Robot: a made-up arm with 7 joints.
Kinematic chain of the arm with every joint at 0, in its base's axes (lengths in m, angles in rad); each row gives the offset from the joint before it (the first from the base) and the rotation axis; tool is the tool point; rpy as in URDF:
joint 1: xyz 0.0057 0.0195 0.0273 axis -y
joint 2: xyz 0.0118 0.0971 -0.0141 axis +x
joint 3: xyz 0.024 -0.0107 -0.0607 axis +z
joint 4: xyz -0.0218 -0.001 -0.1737 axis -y
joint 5: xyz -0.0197 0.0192 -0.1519 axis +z
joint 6: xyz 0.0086 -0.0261 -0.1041 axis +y
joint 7: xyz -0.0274 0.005 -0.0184 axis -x
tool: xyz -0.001 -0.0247 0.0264 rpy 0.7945 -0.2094 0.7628
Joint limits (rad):
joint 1: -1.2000..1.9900
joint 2: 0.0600..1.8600
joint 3: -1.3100..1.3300
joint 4: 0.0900..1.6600
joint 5: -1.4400..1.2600
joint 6: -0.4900..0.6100
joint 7: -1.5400..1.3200
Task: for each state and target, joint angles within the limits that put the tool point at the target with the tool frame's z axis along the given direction. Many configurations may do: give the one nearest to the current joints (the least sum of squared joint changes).
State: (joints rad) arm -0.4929 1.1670 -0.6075 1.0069 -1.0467 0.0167 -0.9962
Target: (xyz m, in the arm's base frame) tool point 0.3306 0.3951 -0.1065 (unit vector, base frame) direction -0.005 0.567 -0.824
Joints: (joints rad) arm 0.2728 1.2266 -0.4275 1.5102 -1.3361 -0.0956 -0.9572
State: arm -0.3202 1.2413 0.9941 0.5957 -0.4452 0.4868 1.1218
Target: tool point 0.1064 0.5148 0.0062 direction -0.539 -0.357 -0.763
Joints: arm -0.7760 1.3061 1.1754 1.2525 -1.1966 0.0379 0.3487
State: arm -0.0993 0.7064 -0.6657 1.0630 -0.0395 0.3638 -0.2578
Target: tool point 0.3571 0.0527 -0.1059 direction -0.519 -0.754 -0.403
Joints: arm 0.6975 0.4226 -0.7255 1.6600 -0.1617 0.6100 -0.5233
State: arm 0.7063 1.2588 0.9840 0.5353 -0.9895 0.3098 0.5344
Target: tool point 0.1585 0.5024 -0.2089 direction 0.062 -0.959 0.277
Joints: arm 0.3962 0.8820 0.9289 0.5115 -0.9746 0.0633 0.6922
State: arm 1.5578 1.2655 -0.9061 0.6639 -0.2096 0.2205 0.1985
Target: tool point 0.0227 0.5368 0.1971 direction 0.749 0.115 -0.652
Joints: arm 1.7062 1.7912 -0.6081 1.1040 -0.6633 0.4470 -0.3490
